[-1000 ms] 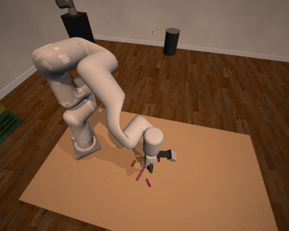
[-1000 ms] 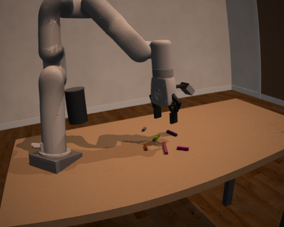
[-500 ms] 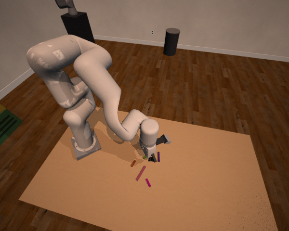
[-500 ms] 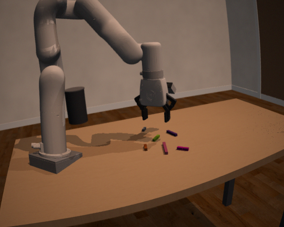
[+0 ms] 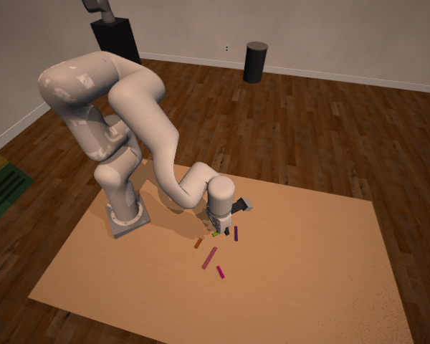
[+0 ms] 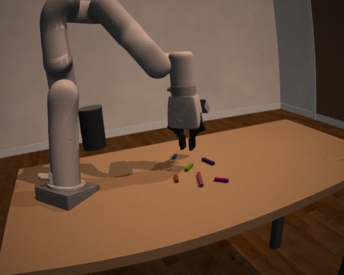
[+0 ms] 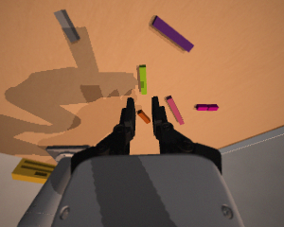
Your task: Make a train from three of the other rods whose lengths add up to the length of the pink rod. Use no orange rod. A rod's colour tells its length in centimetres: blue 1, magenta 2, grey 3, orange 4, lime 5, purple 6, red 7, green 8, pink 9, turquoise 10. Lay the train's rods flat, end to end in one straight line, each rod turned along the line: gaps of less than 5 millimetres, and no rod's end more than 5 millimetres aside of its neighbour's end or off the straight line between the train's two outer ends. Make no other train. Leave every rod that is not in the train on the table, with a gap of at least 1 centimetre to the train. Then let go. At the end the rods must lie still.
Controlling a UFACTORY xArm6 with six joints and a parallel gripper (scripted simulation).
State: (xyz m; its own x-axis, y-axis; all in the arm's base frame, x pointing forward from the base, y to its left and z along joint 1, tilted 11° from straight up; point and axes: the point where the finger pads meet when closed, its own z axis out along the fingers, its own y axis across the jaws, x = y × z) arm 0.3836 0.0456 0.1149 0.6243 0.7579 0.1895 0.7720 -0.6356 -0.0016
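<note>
Now: hand 80 mm above the lime rod. Round my hand: purple rod 70 mm ahead, 20 mm to the left, 80 mm below; orange rod 60 mm behind, 70 mm to the right, 80 mm below; pink rod 100 mm to the right, 80 mm below.
</note>
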